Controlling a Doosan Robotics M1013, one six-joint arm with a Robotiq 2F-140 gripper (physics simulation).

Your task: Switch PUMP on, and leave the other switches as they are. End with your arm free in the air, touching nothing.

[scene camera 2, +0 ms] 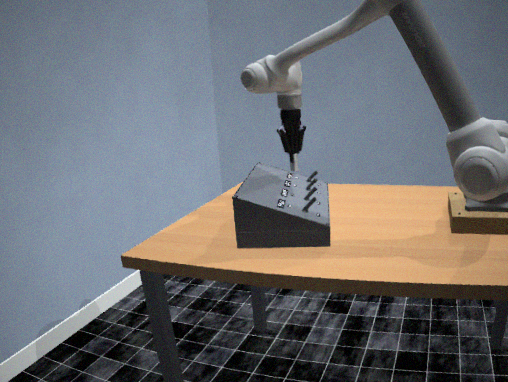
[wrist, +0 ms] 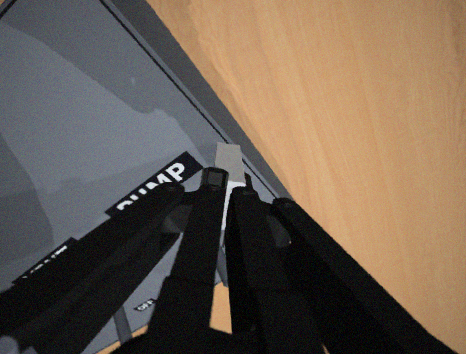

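Where they show: gripper, fingertip midpoint: [scene camera 2: 294, 170] [wrist: 225, 161]; arm's base, link origin: [scene camera 2: 490, 203].
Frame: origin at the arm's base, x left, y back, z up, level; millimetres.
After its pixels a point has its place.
The grey sloped switch box [scene camera 2: 282, 225] {x 350, y -597, z 13 mm} [wrist: 75, 115] {x -46, y -798, z 80 mm} stands on the table. Its PUMP label [scene camera 2: 290, 176] {x -50, y -725, z 55 mm} [wrist: 150, 185] {x -59, y -734, z 58 mm} is at the far end of the row; the fingers partly cover it in the wrist view. The PUMP lever [scene camera 2: 312, 175] {x -77, y -649, z 55 mm} leans the same way as the other levers, toward the low OFF side; it is not clearly seen in the wrist view. My gripper [scene camera 2: 294, 162] {x -118, y -734, z 61 mm} [wrist: 225, 161] {x -118, y -734, z 61 mm} is shut and empty, pointing down. Its tip is beside the PUMP label, near the box's far side edge. Whether it touches the panel cannot be told.
The VENT label [wrist: 47, 260] {x 54, y -701, z 58 mm} is partly hidden by the fingers. The other levers [scene camera 2: 309, 205] {x 268, y -545, z 49 mm} stand in a row nearer scene camera 2. The wooden table [scene camera 2: 390, 250] {x 310, y -300, z -54 mm} [wrist: 380, 100] {x -281, y -706, z -54 mm} extends around the box. The arm's base block [scene camera 2: 475, 222] {x 145, y -57, z -17 mm} is at the right.
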